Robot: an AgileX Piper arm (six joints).
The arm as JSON. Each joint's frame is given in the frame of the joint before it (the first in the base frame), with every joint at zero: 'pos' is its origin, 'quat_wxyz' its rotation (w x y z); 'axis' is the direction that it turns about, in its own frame. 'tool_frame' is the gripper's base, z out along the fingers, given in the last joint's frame.
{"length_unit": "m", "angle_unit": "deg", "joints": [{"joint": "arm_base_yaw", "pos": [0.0, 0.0, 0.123], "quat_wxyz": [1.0, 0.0, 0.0, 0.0], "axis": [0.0, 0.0, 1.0]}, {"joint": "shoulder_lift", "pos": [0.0, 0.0, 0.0], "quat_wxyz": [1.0, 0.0, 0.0, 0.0], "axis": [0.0, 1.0, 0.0]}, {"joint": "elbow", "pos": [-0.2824, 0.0, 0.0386], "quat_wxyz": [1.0, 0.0, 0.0, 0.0], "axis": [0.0, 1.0, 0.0]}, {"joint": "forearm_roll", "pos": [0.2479, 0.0, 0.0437], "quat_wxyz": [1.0, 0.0, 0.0, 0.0], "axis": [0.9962, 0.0, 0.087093]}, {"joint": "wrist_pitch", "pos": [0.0, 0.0, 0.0], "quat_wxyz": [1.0, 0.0, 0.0, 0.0], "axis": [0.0, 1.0, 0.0]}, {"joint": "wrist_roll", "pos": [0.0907, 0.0, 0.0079], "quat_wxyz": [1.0, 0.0, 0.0, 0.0], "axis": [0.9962, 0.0, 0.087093]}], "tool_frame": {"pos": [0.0, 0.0, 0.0], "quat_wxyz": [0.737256, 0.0, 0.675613, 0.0]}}
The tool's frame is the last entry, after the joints.
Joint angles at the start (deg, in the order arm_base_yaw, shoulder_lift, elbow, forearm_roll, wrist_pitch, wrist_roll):
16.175, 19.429, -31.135, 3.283, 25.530, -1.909
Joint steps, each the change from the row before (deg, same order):
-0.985, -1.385, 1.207, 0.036, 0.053, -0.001
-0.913, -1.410, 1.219, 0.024, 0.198, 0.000
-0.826, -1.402, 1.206, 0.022, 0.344, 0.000
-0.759, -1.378, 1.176, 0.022, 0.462, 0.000
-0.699, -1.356, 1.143, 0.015, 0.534, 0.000
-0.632, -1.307, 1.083, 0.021, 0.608, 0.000
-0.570, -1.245, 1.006, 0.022, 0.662, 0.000
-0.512, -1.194, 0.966, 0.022, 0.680, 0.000
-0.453, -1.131, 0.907, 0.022, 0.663, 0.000
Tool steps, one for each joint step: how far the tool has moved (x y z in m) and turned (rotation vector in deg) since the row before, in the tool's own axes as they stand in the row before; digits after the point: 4 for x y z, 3 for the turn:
0.0057, -0.0012, -0.0025, 0.953, -0.147, 0.176
0.0060, -0.0010, -0.0024, 0.882, -0.014, 0.154
0.0062, -0.0009, -0.0022, 0.791, 0.129, 0.140
0.0063, -0.0008, -0.0021, 0.720, 0.242, 0.132
0.0063, -0.0007, -0.0019, 0.661, 0.304, 0.120
0.0062, -0.0006, -0.0017, 0.589, 0.368, 0.118
0.0059, -0.0005, -0.0015, 0.524, 0.409, 0.112
0.0058, -0.0004, -0.0013, 0.466, 0.439, 0.105
0.0055, -0.0004, -0.0011, 0.407, 0.427, 0.098

